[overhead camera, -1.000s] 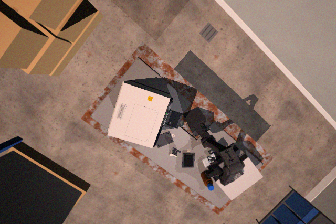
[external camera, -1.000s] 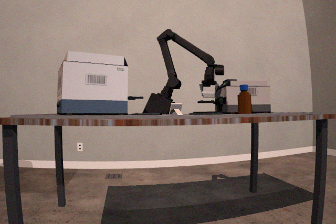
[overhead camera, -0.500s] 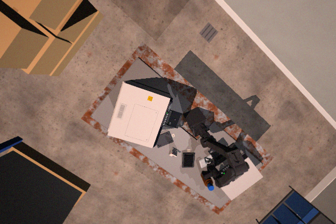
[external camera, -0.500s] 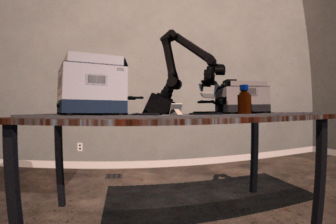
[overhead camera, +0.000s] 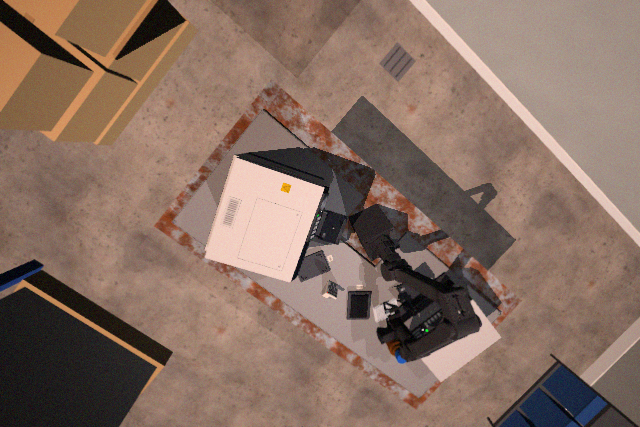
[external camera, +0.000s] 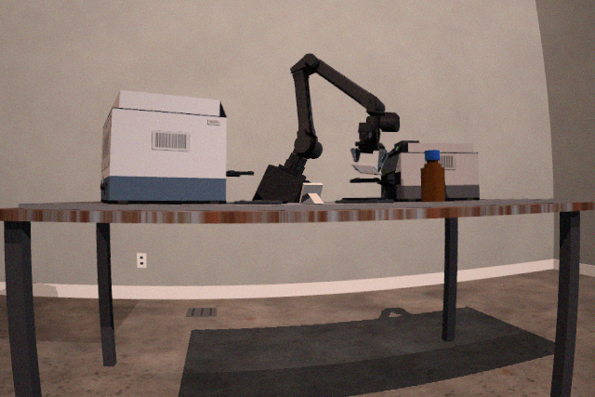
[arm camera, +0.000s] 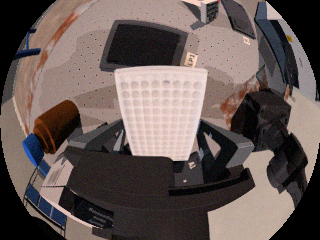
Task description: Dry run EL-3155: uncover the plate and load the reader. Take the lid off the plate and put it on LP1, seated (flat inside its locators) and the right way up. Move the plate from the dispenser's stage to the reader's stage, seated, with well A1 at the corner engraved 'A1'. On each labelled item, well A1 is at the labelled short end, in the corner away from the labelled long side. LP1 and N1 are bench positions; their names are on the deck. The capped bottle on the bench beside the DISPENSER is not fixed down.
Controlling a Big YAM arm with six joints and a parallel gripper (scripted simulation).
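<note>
Now: hand 110 mm short of the plate lid, 40 mm to the left of it and 110 mm above it. From my hand the other things lie so: brown capped bottle: 90 mm ahead, 220 mm to the left, 10 mm below; then white well plate: right at my hand.
</note>
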